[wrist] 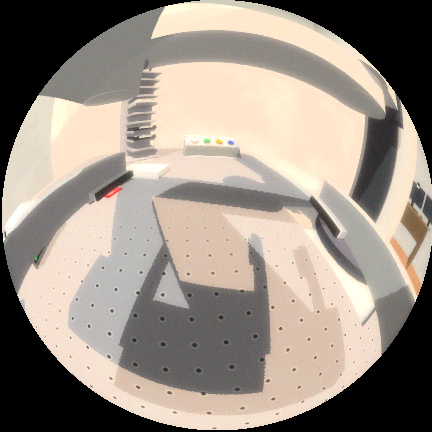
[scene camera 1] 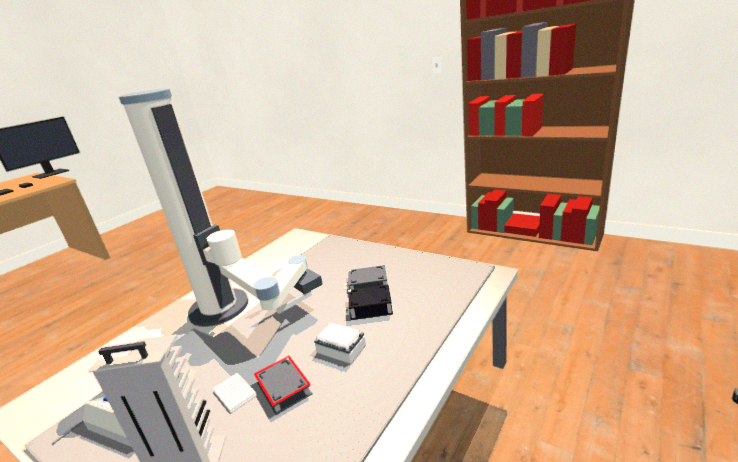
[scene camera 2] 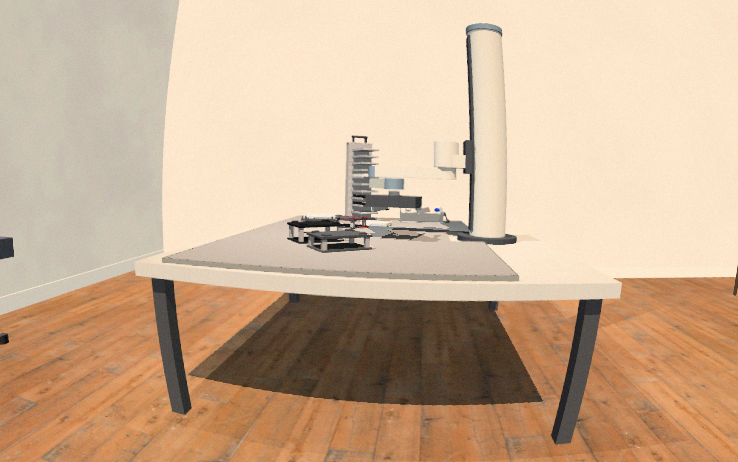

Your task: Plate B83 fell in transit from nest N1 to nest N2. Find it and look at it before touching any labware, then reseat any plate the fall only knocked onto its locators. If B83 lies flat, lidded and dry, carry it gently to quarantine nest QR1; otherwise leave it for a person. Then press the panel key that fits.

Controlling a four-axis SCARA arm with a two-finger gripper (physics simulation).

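Places are measured from the arm's base along level axes (x ahead, y left, z up), in centimetres.
Pixels of known places: gripper, fingertip midpoint: (wrist: 221, 169) (scene camera 2: 407, 208); arm's base at its link origin: (scene camera 1: 219, 308) (scene camera 2: 487, 240).
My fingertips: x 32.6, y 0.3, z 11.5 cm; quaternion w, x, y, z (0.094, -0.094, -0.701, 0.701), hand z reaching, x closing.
Observation:
Ahead of a thing's pixels: the offset from my fingertips to its top centre. "*": to the spot under its first point. Level surfaces: height alone.
My gripper (scene camera 1: 309, 281) (scene camera 2: 387, 201) (wrist: 221, 169) is open and empty, above the mat near the column. In the wrist view its fingers stand far apart. A white, plate-like piece @[dx +14.7, dy -30.8, dz -8.6 cm] (scene camera 1: 234, 392) (wrist: 150, 171) lies flat on the mat beside the red-edged nest @[dx +27.9, dy -22.0, dz -5.6 cm] (scene camera 1: 282, 379). Its label and any wetness cannot be made out, so I cannot tell whether it is B83. A black-topped nest @[dx +30.2, dy +24.6, dz -3.8 cm] (scene camera 1: 370, 296) (scene camera 2: 318, 223) and a grey nest @[dx +19.3, dy +39.2, dz -5.1 cm] (scene camera 1: 367, 275) (scene camera 2: 338, 235) stand together. The key panel @[dx -6.3, dy -54.7, dz -1.8 cm] (wrist: 211, 146) shows white, green, yellow and blue keys.
A tall plate hotel (scene camera 1: 144, 408) (scene camera 2: 358, 174) (wrist: 141, 117) stands near the panel. A pale device @[* dx +34.7, dy -4.7, dz -7.7 cm] (scene camera 1: 333, 353) with a white top stands between the nests. The arm's column (scene camera 1: 171, 217) (scene camera 2: 488, 136) rises from the table's edge. A holed mat @[dz -10.2 cm] (scene camera 1: 419, 283) (wrist: 292, 380) covers much of the table.

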